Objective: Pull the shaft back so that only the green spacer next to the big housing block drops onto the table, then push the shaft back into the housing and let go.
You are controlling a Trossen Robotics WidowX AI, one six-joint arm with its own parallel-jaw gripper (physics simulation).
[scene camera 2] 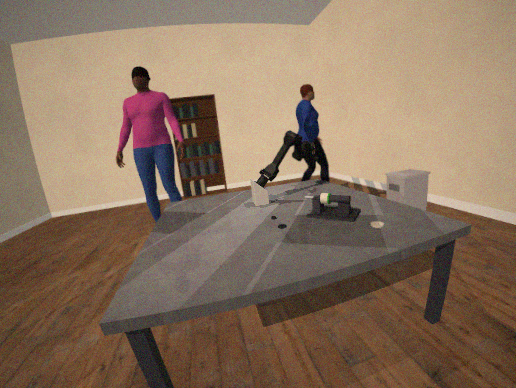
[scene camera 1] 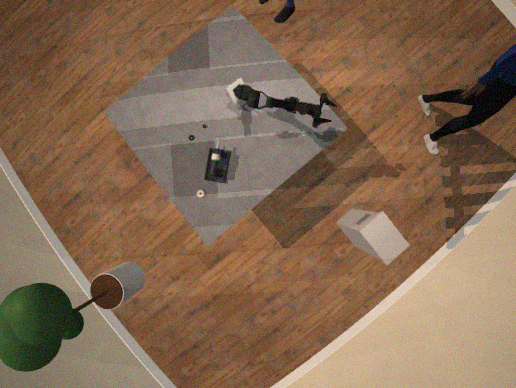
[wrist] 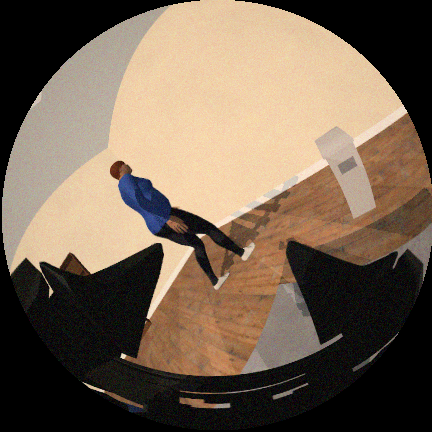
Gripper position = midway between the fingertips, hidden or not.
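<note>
From the wrist I see my gripper (wrist: 226,249), which is open and holds nothing. Then there is the scene itself, where I find a dark housing fixture (scene camera 2: 343,212).
</note>
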